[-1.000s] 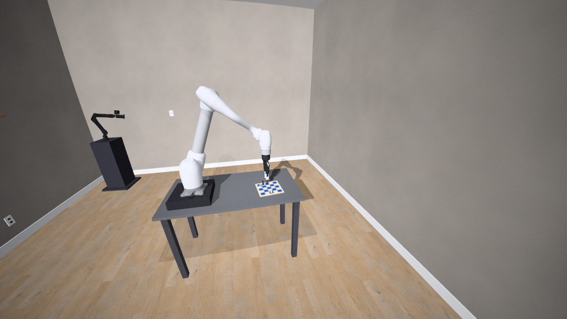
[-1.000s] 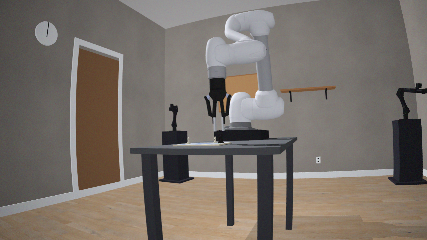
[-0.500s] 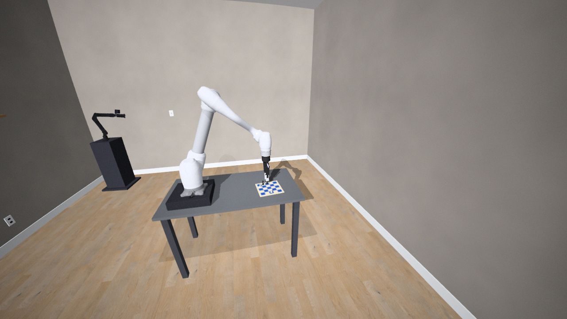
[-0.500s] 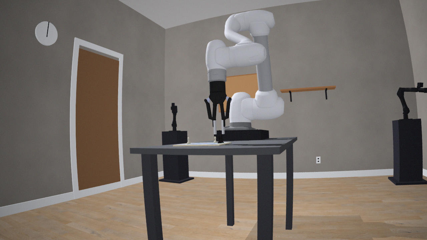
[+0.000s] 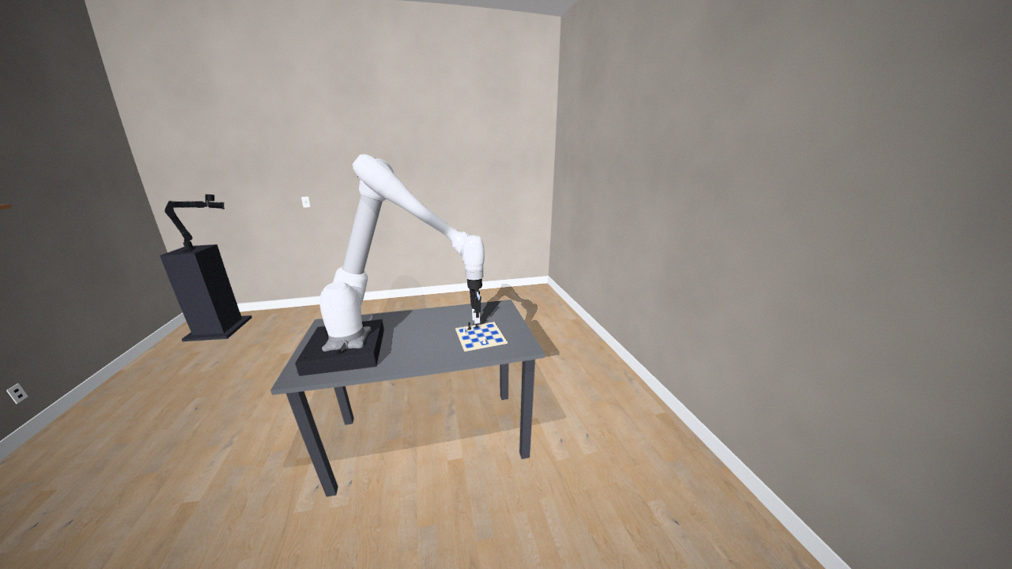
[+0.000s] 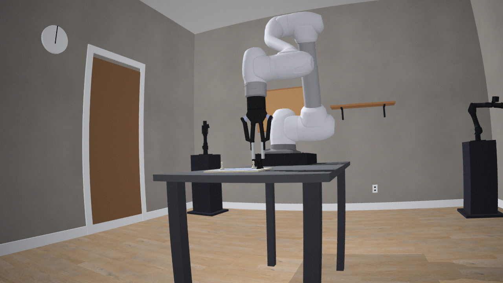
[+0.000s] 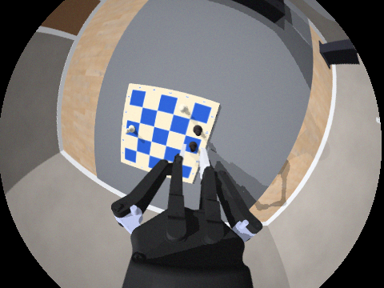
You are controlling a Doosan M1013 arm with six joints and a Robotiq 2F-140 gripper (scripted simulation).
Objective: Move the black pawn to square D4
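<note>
The black pawn lies 60 mm below my hand. Also, from my hand: chessboard 80 mm to the right, 80 mm below, 10 mm ahead.
</note>
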